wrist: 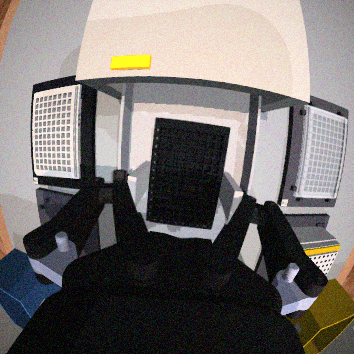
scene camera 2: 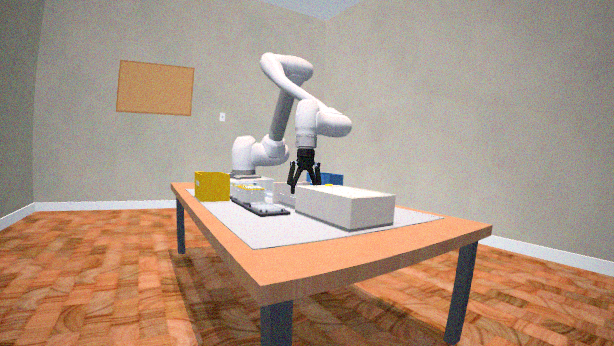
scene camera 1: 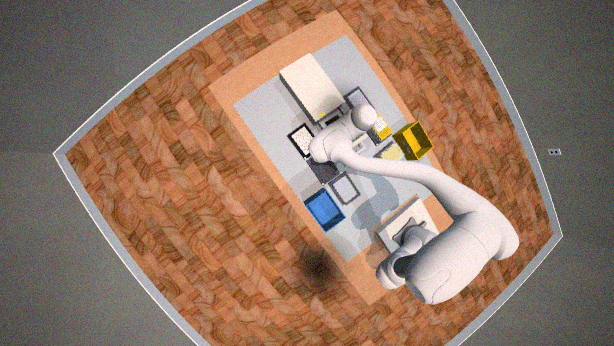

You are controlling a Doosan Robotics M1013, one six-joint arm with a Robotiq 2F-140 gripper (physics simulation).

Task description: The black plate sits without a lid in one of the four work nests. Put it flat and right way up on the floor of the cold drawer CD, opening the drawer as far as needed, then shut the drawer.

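Frame: origin at the arm's base, x left, y back, z up, level; millimetres.
Seen in the pictures: gripper, between the fingertips: (wrist: 185,177); arm's base, origin of its link: (scene camera 2: 243,177) (scene camera 1: 409,236).
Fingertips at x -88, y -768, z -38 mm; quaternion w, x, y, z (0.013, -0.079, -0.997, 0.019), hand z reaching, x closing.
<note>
Offsets run from my fingertips to a thing's top centre.
The black plate @(dy -3, dx +0, dz +14 mm) (wrist: 189,172) (scene camera 1: 332,120) is lidless, with its wells facing up. In the wrist view it is level or nearly so, slightly turned against the drawer walls. My gripper (wrist: 185,177) (scene camera 2: 306,187) is shut on its two long sides. The plate is over the open drawer (wrist: 253,135) (scene camera 2: 284,194) of the white cabinet @(dy -254, dx -28, dz +87 mm) (scene camera 1: 310,85) (scene camera 2: 325,201) (wrist: 200,45), between the drawer's side walls and in front of the cabinet's front edge. The gap under the plate cannot be judged. In the side view the plate does not show, and in the top view the arm hides the gripper.
A white gridded plate @(dy -70, dx +182, dz +7 mm) (wrist: 57,132) (scene camera 1: 302,140) stands left of the drawer, a clear-lidded plate @(dy -30, dx -202, dz +7 mm) (wrist: 322,152) right of it. A yellow-banded box @(dy +148, dx -181, dz +57 mm) (wrist: 320,248) (scene camera 1: 381,127), a yellow bin @(dy +342, dx -291, dz +101 mm) (scene camera 1: 412,140) (scene camera 2: 212,186) and a blue bin @(dy +267, dx +354, dz +101 mm) (scene camera 1: 325,209) (wrist: 24,287) stand farther forward.
</note>
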